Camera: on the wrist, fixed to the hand. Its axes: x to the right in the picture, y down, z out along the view.
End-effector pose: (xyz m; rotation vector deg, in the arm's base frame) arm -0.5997 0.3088 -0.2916 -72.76 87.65 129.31
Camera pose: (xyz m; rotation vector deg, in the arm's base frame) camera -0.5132 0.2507 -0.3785 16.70 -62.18 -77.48
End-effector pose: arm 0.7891 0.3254 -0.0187 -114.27 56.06 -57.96
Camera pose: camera 0.7320 0.3175 0.1042 -44.70 143.51 -18.43
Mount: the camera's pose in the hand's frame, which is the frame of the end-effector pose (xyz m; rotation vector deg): 0.0247 -0.0792 -0.1074 -28.37 25.76 83.43
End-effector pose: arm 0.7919 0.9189 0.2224 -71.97 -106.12 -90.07
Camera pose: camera 0.6883 0.8314 0.2273 -92.17 -0.32 -67.74
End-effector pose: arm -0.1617 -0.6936 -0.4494 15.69 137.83 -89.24
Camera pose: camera -0.2211 -0.6273 -0.3469 104.47 100.67 -12.94
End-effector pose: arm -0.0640 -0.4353 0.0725 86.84 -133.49 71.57
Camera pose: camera -0.0492 -0.3944 0.2011 -43.41 -165.55 43.52
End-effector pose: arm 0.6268 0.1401 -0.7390 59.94 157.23 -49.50
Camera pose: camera 0.5707 0.1637 -0.6177 146.75 79.45 16.46
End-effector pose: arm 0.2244 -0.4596 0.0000 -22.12 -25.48 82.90
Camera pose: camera 0.3489 -0.4405 -0.0506 -93.23 -4.74 144.38
